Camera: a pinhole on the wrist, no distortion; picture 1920 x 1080 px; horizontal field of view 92.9 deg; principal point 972.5 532.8 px. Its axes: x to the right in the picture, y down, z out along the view. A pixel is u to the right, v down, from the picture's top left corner.
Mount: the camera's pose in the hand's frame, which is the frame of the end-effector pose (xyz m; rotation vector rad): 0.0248 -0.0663 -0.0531 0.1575 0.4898 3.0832
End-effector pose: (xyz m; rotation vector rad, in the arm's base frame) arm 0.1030 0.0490 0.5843 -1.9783 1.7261 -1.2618
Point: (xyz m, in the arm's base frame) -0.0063 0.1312 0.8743
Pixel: behind the camera
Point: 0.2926 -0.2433 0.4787
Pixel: 640 601
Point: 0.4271 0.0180 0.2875
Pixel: 1374 745
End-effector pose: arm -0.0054 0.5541 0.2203 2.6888 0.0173 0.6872
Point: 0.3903 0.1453 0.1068
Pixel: 704 200
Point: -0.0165 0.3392 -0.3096
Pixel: 1598 697
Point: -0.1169 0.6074 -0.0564
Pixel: outside the picture
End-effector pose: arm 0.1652 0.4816 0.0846 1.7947 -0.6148 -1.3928
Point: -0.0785 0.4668 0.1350
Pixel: 1426 523
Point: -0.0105 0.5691 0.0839
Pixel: 1820 856
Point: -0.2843 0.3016 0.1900
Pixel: 1196 452
